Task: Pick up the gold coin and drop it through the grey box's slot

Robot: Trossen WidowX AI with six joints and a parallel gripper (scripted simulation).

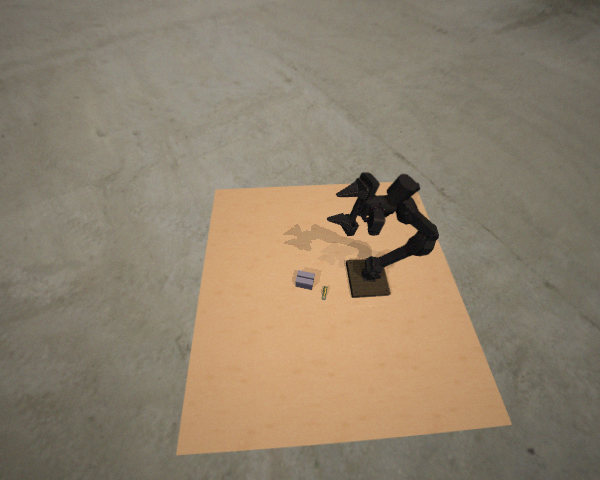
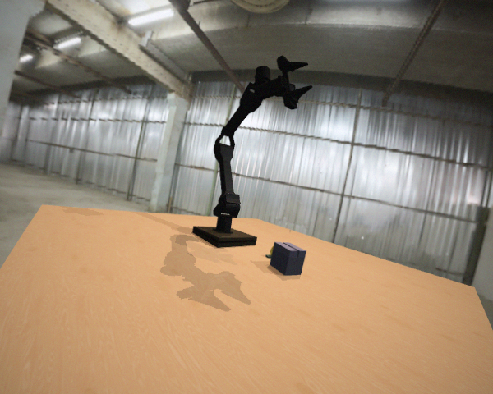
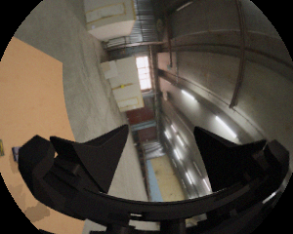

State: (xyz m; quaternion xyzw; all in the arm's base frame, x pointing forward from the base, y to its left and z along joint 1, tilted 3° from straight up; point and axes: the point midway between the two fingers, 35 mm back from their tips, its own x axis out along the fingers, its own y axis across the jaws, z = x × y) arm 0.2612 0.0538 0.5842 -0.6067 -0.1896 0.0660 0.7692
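The gold coin is 61 cm below my gripper tip, 4 cm behind it and 3 cm to the left of it.
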